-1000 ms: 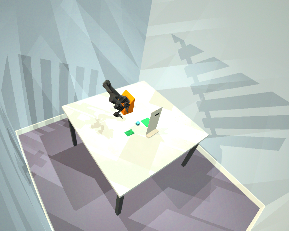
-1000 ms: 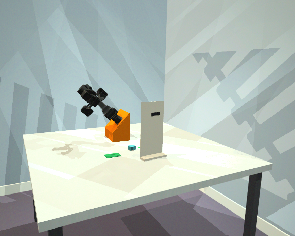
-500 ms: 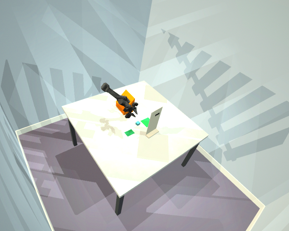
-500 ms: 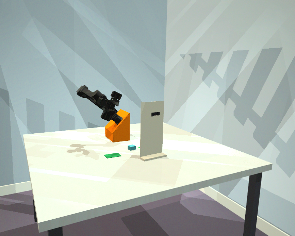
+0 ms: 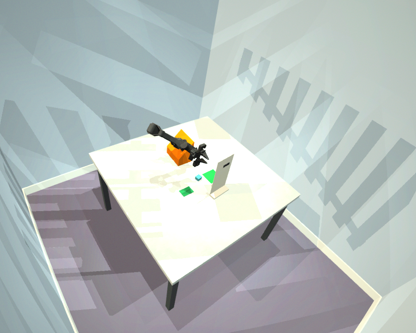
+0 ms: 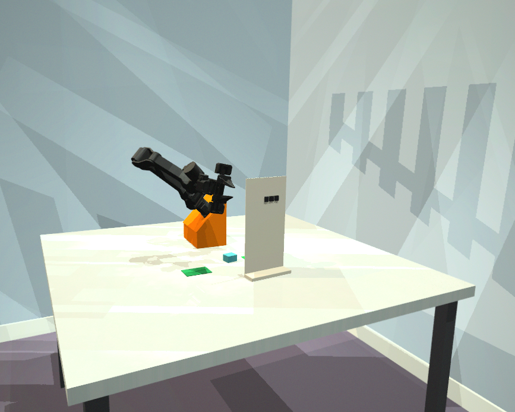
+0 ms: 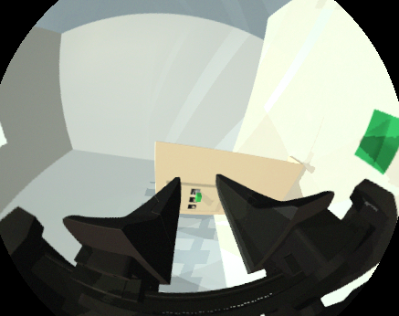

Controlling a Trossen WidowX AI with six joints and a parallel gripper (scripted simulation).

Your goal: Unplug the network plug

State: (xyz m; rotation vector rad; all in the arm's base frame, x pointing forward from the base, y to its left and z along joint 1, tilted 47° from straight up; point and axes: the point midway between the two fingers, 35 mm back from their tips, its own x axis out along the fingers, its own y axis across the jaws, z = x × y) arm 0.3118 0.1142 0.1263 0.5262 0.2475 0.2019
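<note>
The network plug is 100 mm to the left of my gripper tip, 50 mm ahead of it and 20 mm below it. Round my gripper tip: upright panel: 130 mm below, 110 mm to the left, 70 mm ahead; green marked square: 290 mm below, 150 mm to the left, 80 mm behind.
</note>
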